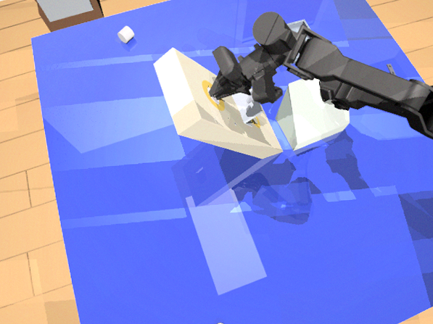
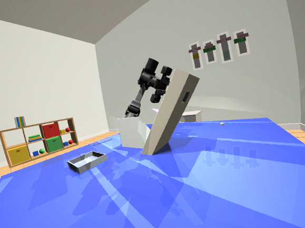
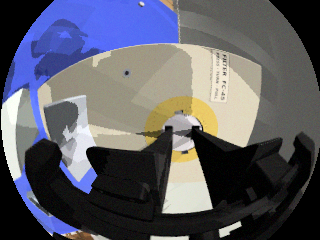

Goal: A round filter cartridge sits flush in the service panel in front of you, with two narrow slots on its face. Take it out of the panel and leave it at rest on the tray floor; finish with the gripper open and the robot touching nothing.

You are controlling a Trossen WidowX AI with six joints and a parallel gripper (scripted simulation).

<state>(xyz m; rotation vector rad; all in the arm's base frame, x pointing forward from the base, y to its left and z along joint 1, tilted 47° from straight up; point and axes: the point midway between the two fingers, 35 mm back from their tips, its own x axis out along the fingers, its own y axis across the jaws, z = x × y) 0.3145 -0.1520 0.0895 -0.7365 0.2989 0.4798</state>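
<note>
The round filter cartridge is 10 mm below my gripper tip and 10 mm ahead of it. Also, from my gripper tip: grey tray (450 mm behind, 280 mm below, 230 mm to the right).
</note>
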